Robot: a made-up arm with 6 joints.
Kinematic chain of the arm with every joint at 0, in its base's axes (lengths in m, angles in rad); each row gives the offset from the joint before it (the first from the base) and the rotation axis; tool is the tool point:
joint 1: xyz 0 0 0.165 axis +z
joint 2: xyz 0 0.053 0 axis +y
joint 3: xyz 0 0 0.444 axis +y
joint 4: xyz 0 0 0.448 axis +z
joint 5: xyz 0 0 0 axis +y
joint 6: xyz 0 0 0.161 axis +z
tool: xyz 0 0 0
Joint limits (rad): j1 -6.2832..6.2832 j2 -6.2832..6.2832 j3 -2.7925..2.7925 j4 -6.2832..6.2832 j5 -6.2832..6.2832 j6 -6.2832..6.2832
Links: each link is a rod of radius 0.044 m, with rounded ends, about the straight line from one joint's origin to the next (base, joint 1, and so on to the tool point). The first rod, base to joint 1, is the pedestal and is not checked.
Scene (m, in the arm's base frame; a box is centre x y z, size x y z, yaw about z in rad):
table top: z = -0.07
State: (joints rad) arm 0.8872 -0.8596 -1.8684 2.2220 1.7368 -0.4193
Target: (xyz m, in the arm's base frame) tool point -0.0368 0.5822 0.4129
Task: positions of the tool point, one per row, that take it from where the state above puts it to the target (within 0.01 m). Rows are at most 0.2 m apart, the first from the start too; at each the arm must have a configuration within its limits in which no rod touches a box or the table.
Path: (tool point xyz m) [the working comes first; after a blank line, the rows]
Joints at the target: -1.1504 -0.3503 -1.5062 1.8978 1.7088 -0.4193
Straight joint move there: clear.

1: -0.4781 -0.1024 0.0698
2: -0.5184 0.0337 0.1155
3: -0.5130 0.1846 0.1667
4: -0.4567 0.3329 0.2229
5: -0.3513 0.4597 0.2833
6: -0.2060 0.5473 0.3470
7: -0.0368 0.5822 0.4129

